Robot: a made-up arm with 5 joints.
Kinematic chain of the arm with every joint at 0, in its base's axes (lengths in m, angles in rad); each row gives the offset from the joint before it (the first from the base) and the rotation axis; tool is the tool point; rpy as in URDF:
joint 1: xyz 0 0 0.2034 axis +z
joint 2: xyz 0 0 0 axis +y
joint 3: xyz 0.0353 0 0.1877 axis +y
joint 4: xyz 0.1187 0 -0.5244 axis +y
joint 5: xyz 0.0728 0 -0.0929 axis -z
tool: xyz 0 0 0 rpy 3.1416 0 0
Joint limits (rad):
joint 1: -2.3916..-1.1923
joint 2: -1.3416..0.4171
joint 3: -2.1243..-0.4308
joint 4: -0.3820..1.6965
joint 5: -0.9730..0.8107
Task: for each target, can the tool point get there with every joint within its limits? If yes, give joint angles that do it. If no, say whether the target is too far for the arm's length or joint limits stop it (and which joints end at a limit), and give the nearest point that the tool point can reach.
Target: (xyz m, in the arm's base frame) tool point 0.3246 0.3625 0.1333
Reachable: no: joint limits stop it (at a limit: joint 2, joint 3, joint 4) | nearest point 0.3803 0.4247 0.7631 | short by 0.635 m
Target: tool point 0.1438 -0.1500 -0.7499
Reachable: no: too far | nearest point 0.0835 -0.2099 -0.2797 | short by 0.478 m
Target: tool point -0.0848 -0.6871 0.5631
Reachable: yes | joints -1.6936 0.2076 -1.9244 0.8993 -0.7777
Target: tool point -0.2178 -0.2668 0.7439
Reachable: yes | joints -2.2555 -1.0972 -1.0097 0.7297 0.0368
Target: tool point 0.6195 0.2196 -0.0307
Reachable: no: joint limits stop it (at a limit: joint 1, joint 2, joint 3, joint 4) | nearest point 0.0494 -0.1243 -0.2240 | short by 0.693 m
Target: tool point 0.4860 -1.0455 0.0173
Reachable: no: too far | nearest point 0.2702 -0.6794 0.1556 | short by 0.447 m
